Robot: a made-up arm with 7 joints.
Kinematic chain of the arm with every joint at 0, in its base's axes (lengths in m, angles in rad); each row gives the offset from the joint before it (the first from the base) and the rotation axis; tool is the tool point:
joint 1: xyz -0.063 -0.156 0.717 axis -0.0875 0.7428 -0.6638
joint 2: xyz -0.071 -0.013 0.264 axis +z
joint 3: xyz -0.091 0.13 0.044 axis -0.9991 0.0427 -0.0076
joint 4: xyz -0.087 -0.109 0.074 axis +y
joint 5: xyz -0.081 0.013 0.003 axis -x
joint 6: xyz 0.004 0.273 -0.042 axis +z
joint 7: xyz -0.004 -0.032 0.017 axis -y
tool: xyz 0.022 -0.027 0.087
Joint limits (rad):
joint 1: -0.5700..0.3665
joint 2: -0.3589..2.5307
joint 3: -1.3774..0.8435
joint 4: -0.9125..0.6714
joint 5: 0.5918..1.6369
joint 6: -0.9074..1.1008
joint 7: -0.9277..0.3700
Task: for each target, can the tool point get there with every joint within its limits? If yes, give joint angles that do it. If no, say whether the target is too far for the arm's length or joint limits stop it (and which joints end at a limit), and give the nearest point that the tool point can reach.
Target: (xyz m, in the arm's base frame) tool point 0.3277 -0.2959 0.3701
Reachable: no: joint limits stop it (at a limit: joint 1, joint 2, joint 5, joint 6, joint 7) | nearest point 0.1033 -0.3622 0.7958 | short by 0.486 m
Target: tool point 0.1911 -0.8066 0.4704
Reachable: no: joint limits stop it (at a limit: joint 1, joint 4, joint 5, joint 6, joint 7) | nearest point -0.0287 -0.6001 0.7870 | short by 0.437 m
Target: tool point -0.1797 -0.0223 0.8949
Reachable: yes | joints -0.0301 0.2201 -0.4934 -0.7213 1.5533 0.8476 -0.3023
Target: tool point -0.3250 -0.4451 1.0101
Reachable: yes | joints 0.0700 1.7677 -0.1734 0.3111 0.8656 0.9161 0.1652
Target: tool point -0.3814 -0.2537 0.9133
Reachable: yes | joints -0.0267 1.0718 -0.4709 -0.0883 1.3062 -0.1419 -0.5304
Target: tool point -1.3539 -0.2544 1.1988
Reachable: no: too far | nearest point -0.6587 -0.2240 0.9603 | short by 0.736 m
